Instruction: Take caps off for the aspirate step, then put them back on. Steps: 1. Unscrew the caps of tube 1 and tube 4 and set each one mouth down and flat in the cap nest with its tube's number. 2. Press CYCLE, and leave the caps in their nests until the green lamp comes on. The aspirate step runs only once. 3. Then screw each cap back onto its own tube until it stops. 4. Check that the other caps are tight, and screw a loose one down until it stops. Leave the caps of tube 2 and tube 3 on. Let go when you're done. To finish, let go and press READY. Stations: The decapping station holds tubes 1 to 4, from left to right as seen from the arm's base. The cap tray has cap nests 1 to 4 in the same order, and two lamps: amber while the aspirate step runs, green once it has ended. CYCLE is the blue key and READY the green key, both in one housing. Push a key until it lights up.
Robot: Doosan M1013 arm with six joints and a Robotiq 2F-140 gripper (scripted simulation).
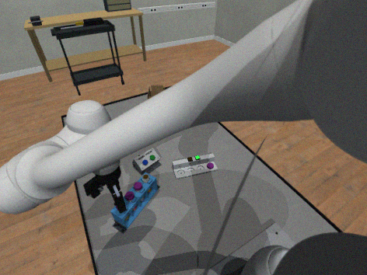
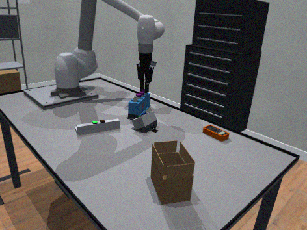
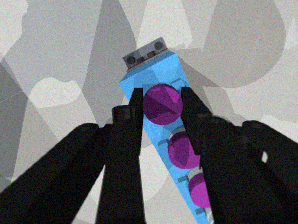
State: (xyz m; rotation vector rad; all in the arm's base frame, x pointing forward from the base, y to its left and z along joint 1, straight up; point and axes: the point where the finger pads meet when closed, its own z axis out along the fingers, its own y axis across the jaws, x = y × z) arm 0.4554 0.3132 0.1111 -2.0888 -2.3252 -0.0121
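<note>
Right now the purple cap is 3 cm below my hand. The rest, counted from my hand: grey key housing (23 cm ahead, 19 cm to the right, 9 cm below); then green ready key (22 cm ahead, 21 cm to the right, 8 cm below); then blue cycle key (21 cm ahead, 17 cm to the right, 8 cm below).
</note>
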